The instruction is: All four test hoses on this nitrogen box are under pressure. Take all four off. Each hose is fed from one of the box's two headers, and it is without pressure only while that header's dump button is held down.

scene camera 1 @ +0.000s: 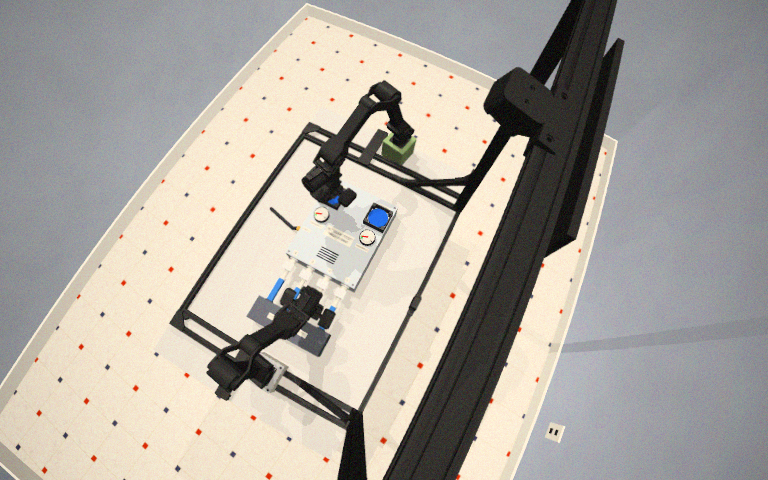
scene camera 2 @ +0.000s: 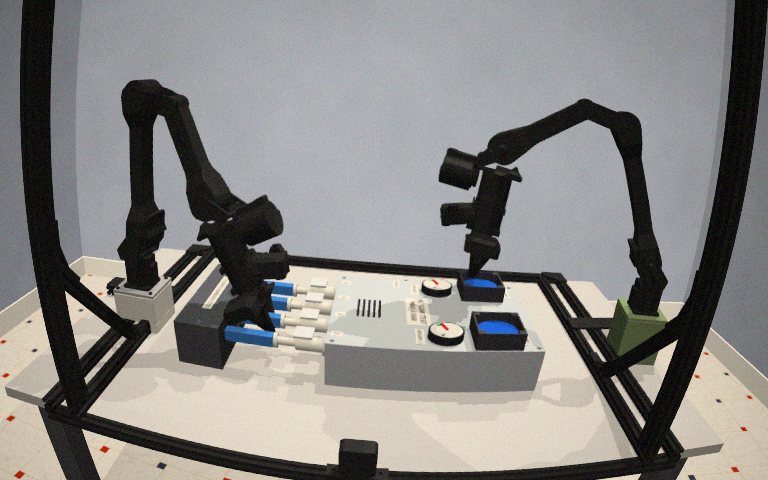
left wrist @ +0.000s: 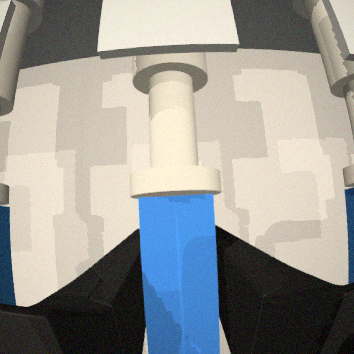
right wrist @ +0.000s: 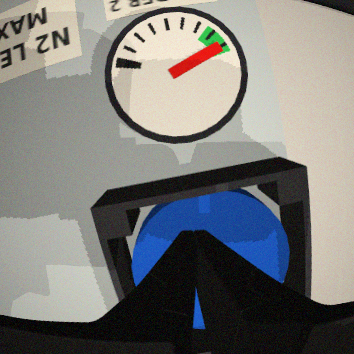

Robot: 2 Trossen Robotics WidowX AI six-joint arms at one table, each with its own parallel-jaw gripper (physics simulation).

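Where they show: left gripper, fingertip midpoint: (scene camera 2: 274,330); right gripper, fingertip midpoint: (scene camera 2: 470,277) (right wrist: 192,241); left arm's base at its link origin: (scene camera 1: 263,372) (scene camera 2: 142,283); right arm's base at its link origin: (scene camera 1: 399,139) (scene camera 2: 642,309).
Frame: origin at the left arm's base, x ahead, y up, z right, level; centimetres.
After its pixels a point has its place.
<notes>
The grey nitrogen box (scene camera 1: 305,244) @[x 44.8, y 0.0, z -10.7 cm] (scene camera 2: 433,367) @[x 55.8, y -3.0, z 12.2 cm] has four blue-ended hoses along one side. My left gripper (scene camera 2: 263,324) @[x 29.0, y -4.6, z 2.0 cm] (left wrist: 176,238) @[x 29.0, y -4.6, z 2.0 cm] is shut on a blue hose (left wrist: 178,270) @[x 28.3, y -1.5, z 2.1 cm], apparently the second nearest in scene camera 2. Its cream stem (left wrist: 172,125) @[x 32.2, y -1.7, z 2.1 cm] reaches the fitting under a white plate (left wrist: 167,25) @[x 34.5, y -0.2, z 2.0 cm]. The nearest hose (scene camera 2: 249,335) @[x 26.4, y -1.7, z 10.1 cm] and outer hose (scene camera 1: 275,288) @[x 26.0, y -1.5, z -12.0 cm] are also at their fittings. My right gripper (scene camera 2: 471,273) @[x 63.4, y 3.6, z -10.8 cm] (right wrist: 192,241) @[x 63.4, y 3.6, z -10.8 cm] is shut and empty above the rear blue dump button (scene camera 2: 481,282) @[x 66.2, y 1.7, z -13.3 cm] (right wrist: 215,217) @[x 63.4, y 1.7, z -11.9 cm]; contact is unclear. Header 2's gauge (scene camera 2: 436,286) @[x 57.0, y 1.5, z -10.2 cm] (right wrist: 175,105) @[x 58.6, y 1.5, z -11.1 cm] has its needle in green.
The other dump button (scene camera 1: 378,217) @[x 66.1, y 1.7, z 7.6 cm] (scene camera 2: 498,327) @[x 66.3, y 1.7, z 6.5 cm] sits in a black guard, near the second gauge (scene camera 1: 367,237) @[x 57.4, y 1.6, z 7.8 cm] (scene camera 2: 446,332) @[x 57.4, y 1.5, z 8.6 cm]. A dark block (scene camera 1: 313,340) @[x 17.2, y 0.1, z 9.1 cm] (scene camera 2: 198,342) @[x 17.6, y -3.2, z 12.8 cm] stands at the hoses' outer ends. A black frame (scene camera 1: 243,229) @[x 39.3, y -7.3, z -39.3 cm] (scene camera 2: 198,451) @[x 24.0, y -8.6, z 34.9 cm] surrounds the workspace. A thin black rod (scene camera 1: 282,218) @[x 50.9, y -6.7, z -26.3 cm] lies beside the box.
</notes>
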